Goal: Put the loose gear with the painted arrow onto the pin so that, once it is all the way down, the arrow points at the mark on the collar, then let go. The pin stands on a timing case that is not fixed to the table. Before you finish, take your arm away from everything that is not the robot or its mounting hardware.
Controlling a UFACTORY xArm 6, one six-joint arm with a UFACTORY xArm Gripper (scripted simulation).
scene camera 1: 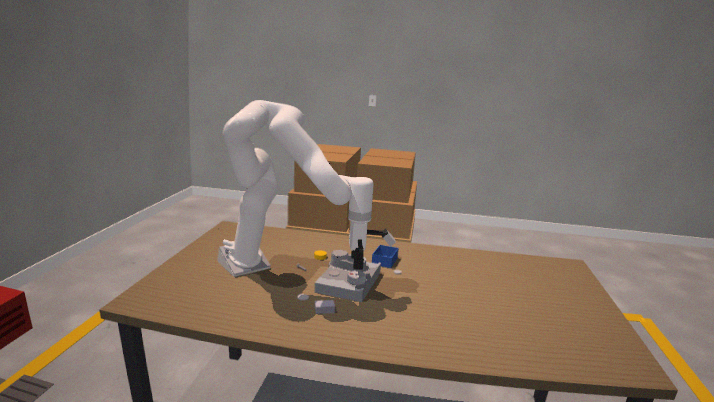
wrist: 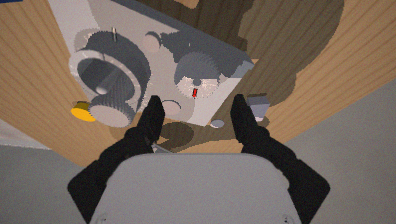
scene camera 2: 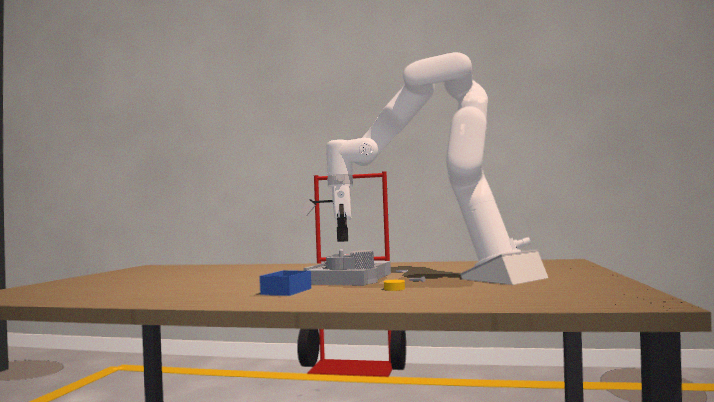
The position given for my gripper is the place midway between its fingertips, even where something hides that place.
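Scene:
Grey timing case: visible in scene camera 1, the wrist view and scene camera 2 (pixel 358 268). Same spot on the case: (scene camera 1: pixel 338 286) and (wrist: pixel 219 102). My gripper: visible in scene camera 1 (pixel 356 263), the wrist view (pixel 197 104), scene camera 2 (pixel 342 240).

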